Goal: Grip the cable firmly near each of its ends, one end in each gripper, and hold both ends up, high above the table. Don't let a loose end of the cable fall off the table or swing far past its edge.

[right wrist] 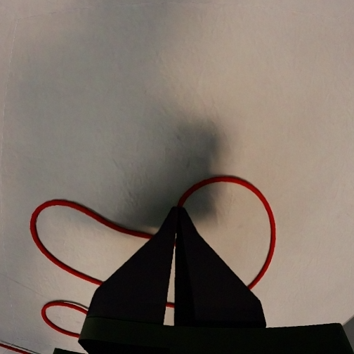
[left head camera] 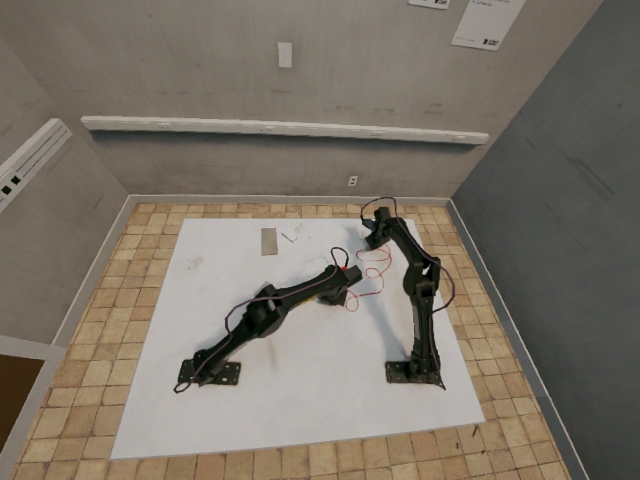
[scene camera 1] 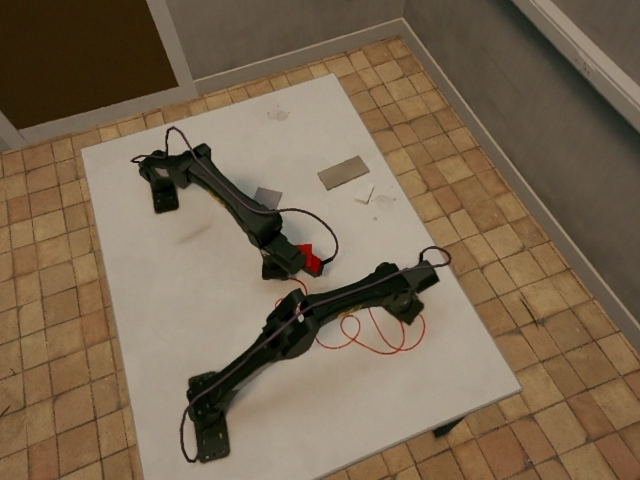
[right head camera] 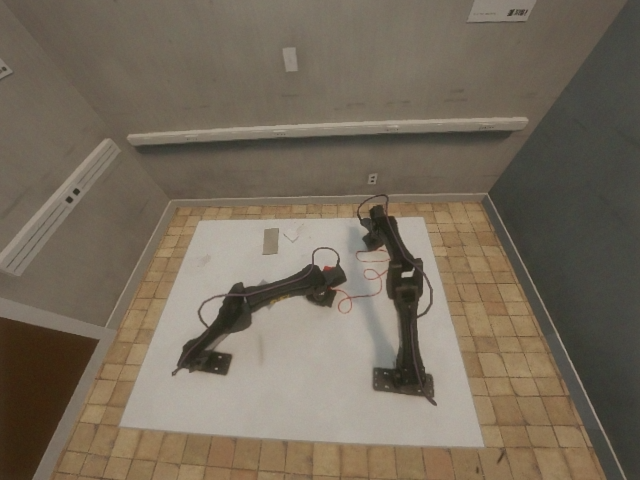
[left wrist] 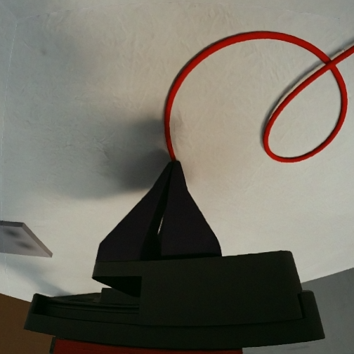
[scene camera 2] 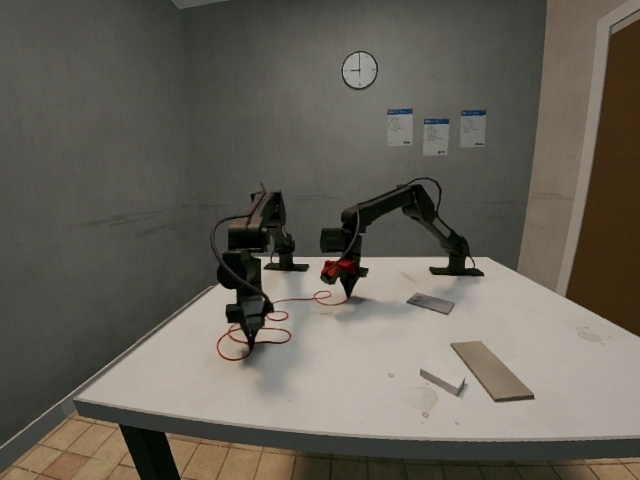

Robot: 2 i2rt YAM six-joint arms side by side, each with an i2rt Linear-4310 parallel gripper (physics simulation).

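Pixels of known places: left gripper, fingertip midpoint: [left head camera: 331,301] [scene camera 1: 281,278] [right head camera: 324,301] [scene camera 2: 348,297]; right gripper, fingertip midpoint: [left head camera: 370,245] [scene camera 1: 404,313] [right head camera: 372,246] [scene camera 2: 251,348]; left arm's base, link origin: [left head camera: 210,372] [scene camera 1: 163,186] [right head camera: 205,360] [scene camera 2: 455,272]; right arm's base, link origin: [left head camera: 412,372] [scene camera 1: 208,415] [right head camera: 402,382] [scene camera 2: 286,268].
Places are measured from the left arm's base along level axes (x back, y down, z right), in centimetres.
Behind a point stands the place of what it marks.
Observation:
The thin red cable [left head camera: 372,293] @(z 59.8, x -32.2, y -0.5 cm) [right head camera: 361,296] @(z 57.1, x -31.5, y -0.5 cm) [scene camera 1: 382,353] @(z 70.0, x -47.6, y -0.5 cm) [scene camera 2: 232,359] @(z 63.7, x -60.8, y -0.3 cm) [left wrist: 262,35] [right wrist: 225,178] lies in loops on the white table [left head camera: 310,413] @(z 35.2, x 10.4, y 0.0 cm) [scene camera 2: 336,413] @(z 40.2, x -68.8, y 0.0 cm). My left gripper [scene camera 2: 348,297] @(z 41.9, x -27.7, y -0.2 cm) [left wrist: 175,166] is shut on the cable near one end, its tips low at the table. My right gripper [scene camera 2: 251,347] @(z 61.4, x -56.7, y -0.3 cm) [right wrist: 177,213] is shut on the cable near the other end, also low at the table. The tips of the cable are hidden by the fingers. In the right wrist view, more cable loops pass behind the right fingers.
A tan flat board [left head camera: 269,241] @(z 12.2, x -54.7, y -0.8 cm) [scene camera 1: 343,173] @(z 12.6, x -55.0, y -0.8 cm) [scene camera 2: 491,369] @(z 11.7, x -56.2, y -0.8 cm) and a small white block [scene camera 2: 442,377] @(z 22.1, x -60.4, y -1.7 cm) lie toward the table's far edge in the left head camera. A grey flat plate [scene camera 1: 267,196] @(z 13.9, x -30.2, y -0.6 cm) [scene camera 2: 430,303] @(z 17.0, x -29.5, y -0.6 cm) lies beside the left arm.

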